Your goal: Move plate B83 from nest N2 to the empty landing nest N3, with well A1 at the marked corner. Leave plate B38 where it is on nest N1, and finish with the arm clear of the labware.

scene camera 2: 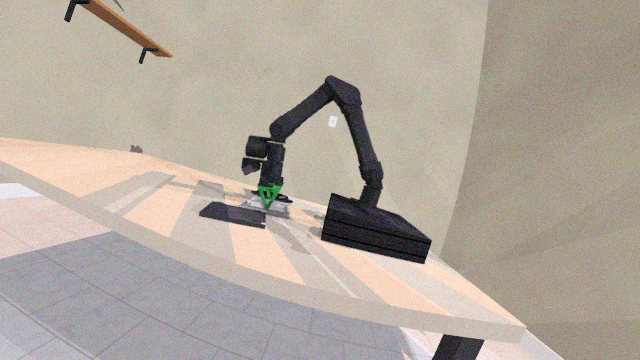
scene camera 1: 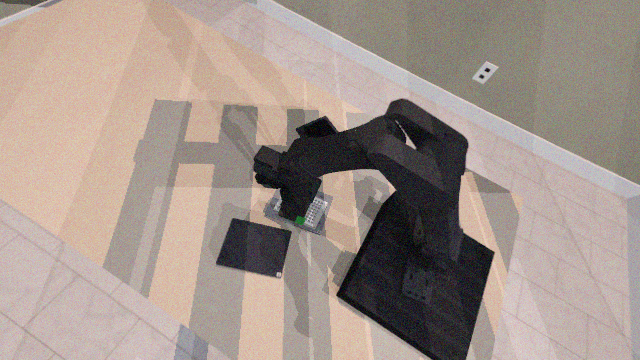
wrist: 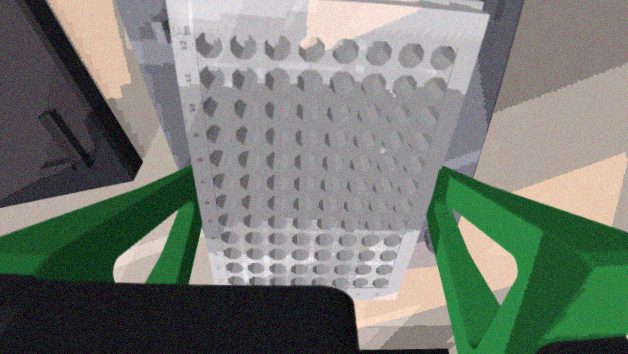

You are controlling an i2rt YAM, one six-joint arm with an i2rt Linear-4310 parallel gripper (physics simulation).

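Note:
My gripper is shut on a whitish well plate, its green fingers on the plate's two long sides. The plate is level at a grey nest; whether it rests fully on it I cannot tell. Column 12 is at the top of the wrist view; the row letters are not legible. A dark square nest with a white corner mark is empty. Another dark nest-like piece shows partly behind the arm. Plate and nest names are not readable.
The arm's black base block stands to the right of the nests in both scene views. The arm arches over from it. A wooden shelf is on the wall at the upper left.

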